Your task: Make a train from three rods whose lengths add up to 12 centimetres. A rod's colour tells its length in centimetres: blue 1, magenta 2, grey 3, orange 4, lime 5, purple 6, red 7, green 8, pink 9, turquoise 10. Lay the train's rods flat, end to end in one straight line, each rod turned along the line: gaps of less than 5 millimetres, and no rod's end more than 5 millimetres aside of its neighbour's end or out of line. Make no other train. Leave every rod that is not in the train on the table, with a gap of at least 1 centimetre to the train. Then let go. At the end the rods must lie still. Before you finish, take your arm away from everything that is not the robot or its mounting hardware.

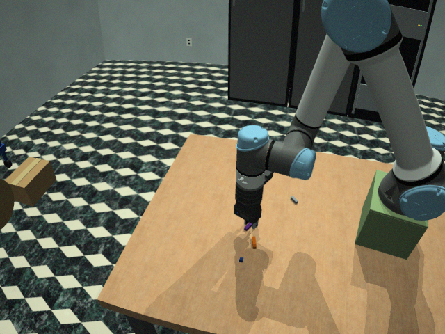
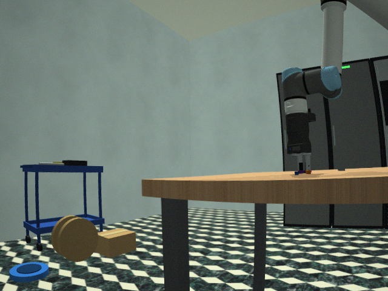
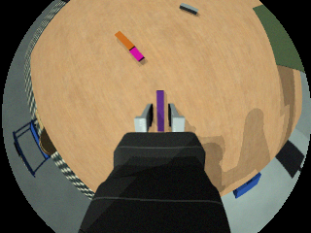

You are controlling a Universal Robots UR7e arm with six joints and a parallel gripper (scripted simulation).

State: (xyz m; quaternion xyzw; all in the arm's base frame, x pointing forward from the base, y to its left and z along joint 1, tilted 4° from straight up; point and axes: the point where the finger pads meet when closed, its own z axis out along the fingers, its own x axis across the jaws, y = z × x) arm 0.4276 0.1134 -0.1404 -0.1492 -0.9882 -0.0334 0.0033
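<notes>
Now: the purple rod 1 cm below my hand. Round my hand: magenta rod (9 cm to the right, 1 cm below); small blue rod (2 cm behind, 14 cm to the left, 1 cm below); grey rod (10 cm behind, 15 cm to the right, 1 cm below).
</notes>
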